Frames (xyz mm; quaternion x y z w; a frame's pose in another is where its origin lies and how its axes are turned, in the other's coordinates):
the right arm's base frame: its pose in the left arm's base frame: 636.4 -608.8 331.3 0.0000 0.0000 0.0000 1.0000
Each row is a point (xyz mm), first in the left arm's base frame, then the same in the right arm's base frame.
Working: the left arm's base frame: its pose in the right arm's base frame: -636.4 608.8 -331.3 0.0000 0.0000 0.0000 1.0000

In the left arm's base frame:
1: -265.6 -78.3 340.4
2: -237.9 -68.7 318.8
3: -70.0 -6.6 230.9
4: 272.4 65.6 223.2
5: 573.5 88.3 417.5
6: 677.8 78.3 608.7
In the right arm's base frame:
1: -902.0 530.5 9.1
2: -874.3 540.1 -12.5
3: -706.4 602.2 -100.4
4: -364.0 674.4 -108.1
5: -62.9 697.1 86.2
6: 41.4 687.1 277.4

